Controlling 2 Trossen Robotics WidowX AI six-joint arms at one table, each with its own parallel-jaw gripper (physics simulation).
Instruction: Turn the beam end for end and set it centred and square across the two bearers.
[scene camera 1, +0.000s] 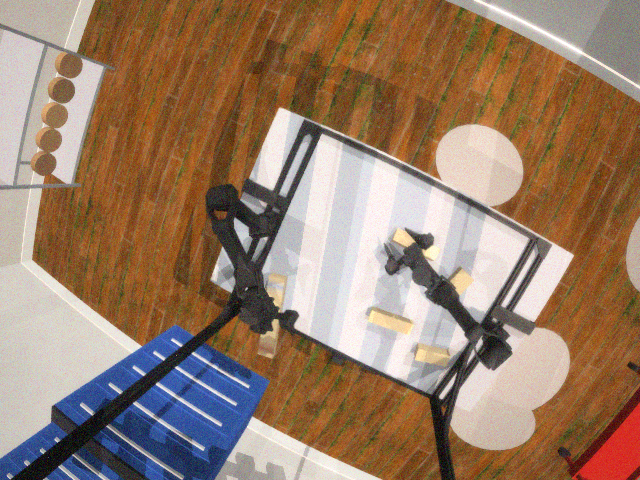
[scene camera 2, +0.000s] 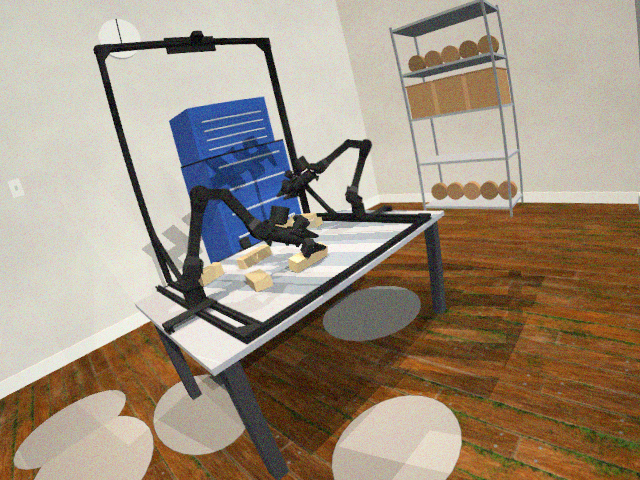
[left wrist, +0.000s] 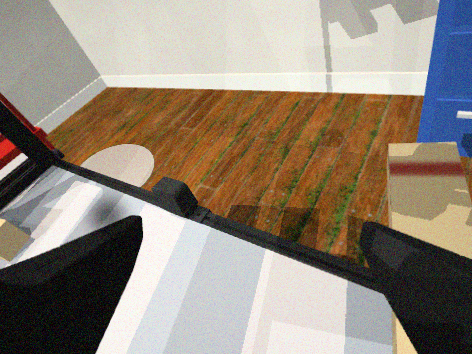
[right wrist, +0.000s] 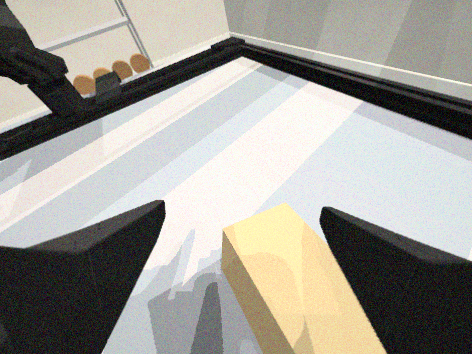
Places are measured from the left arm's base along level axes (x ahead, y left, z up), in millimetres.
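Pixels of known places: left gripper, between the fingertips: (scene camera 1: 282, 332) (scene camera 2: 280, 198) (left wrist: 253, 229); right gripper, between the fingertips: (scene camera 1: 394, 235) (scene camera 2: 322, 241) (right wrist: 244, 210); left arm's base, origin of its link: (scene camera 1: 271, 219) (scene camera 2: 359, 215) (right wrist: 73, 110); right arm's base, origin of its link: (scene camera 1: 490, 329) (scene camera 2: 196, 301).
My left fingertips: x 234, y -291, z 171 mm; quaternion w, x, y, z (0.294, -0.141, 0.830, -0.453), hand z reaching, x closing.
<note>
Ahead of a thing's pixels: the offset from my left fingertips to its top centre. Level surfaces: height alone.
The long pale wooden beam @[dy -63, dx -81, dz -152 mm] (scene camera 1: 267, 343) (left wrist: 425, 195) lies at the lower left of scene camera 1, reaching past the table edge; a red band shows near one end in the left wrist view. My left gripper (scene camera 1: 281, 325) (scene camera 2: 282, 187) (left wrist: 253, 229) is open and empty above the edge beside it. My right gripper (scene camera 1: 395, 238) (scene camera 2: 319, 242) (right wrist: 244, 210) is open low over a shorter block @[dy +442, dx +268, dz -135 mm] (scene camera 1: 401, 237) (scene camera 2: 299, 262) (right wrist: 280, 260), which shows between its fingers, nearer one finger. Other blocks are a middle one @[dy +153, dx +324, dz -146 mm] (scene camera 1: 390, 320) (scene camera 2: 254, 256) and a short one @[dy +386, dx +470, dz -152 mm] (scene camera 1: 461, 280) (scene camera 2: 259, 280). Which blocks are the bearers I cannot tell.
Another block @[dy +103, dx +532, dz -140 mm] (scene camera 1: 433, 354) (scene camera 2: 211, 273) lies near the right arm's base. A black frame (scene camera 1: 403, 170) (scene camera 2: 336, 283) runs around the white table @[dz -190 mm] (scene camera 1: 560, 255) (scene camera 2: 206, 359). A blue drawer cabinet (scene camera 1: 170, 356) (scene camera 2: 180, 131) stands beyond one long side.
</note>
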